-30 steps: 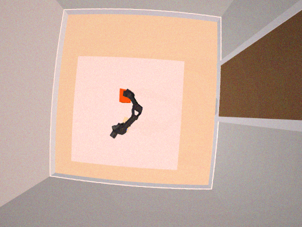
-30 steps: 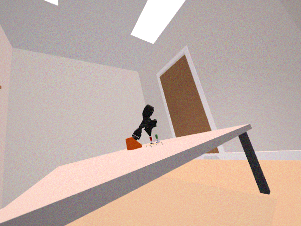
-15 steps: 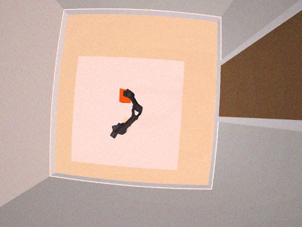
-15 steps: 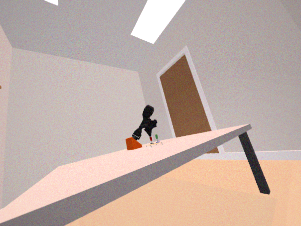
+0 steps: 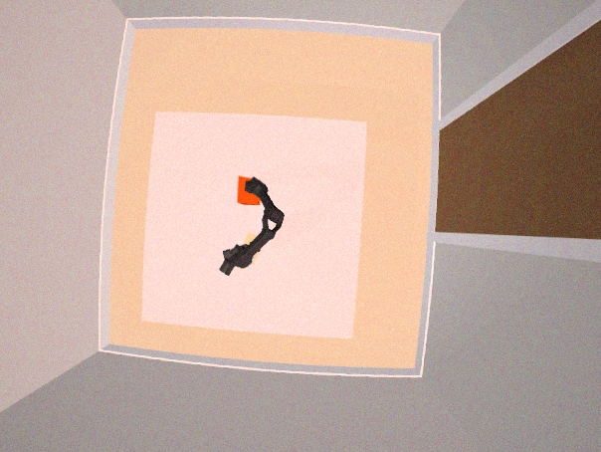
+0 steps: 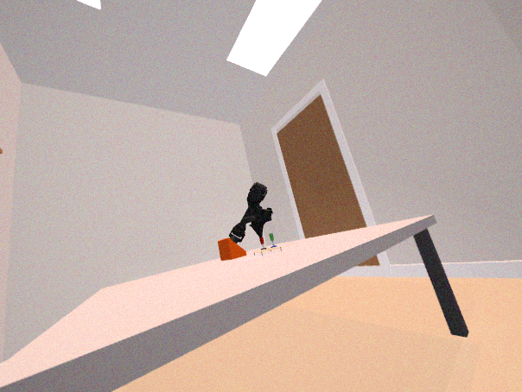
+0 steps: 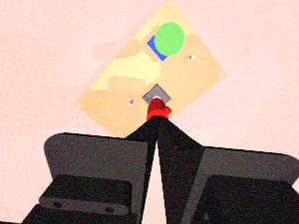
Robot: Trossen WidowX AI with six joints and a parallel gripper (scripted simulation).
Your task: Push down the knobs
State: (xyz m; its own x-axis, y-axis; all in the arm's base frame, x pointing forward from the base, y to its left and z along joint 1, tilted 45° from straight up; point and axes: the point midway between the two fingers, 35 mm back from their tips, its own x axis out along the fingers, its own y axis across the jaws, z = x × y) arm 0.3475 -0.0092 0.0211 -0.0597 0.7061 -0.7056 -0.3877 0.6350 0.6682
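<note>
The red knob lies 1 cm below my gripper tip. The rest, counted from my gripper tip: green knob (5 cm ahead, 2 cm to the left, 1 cm below).
</note>
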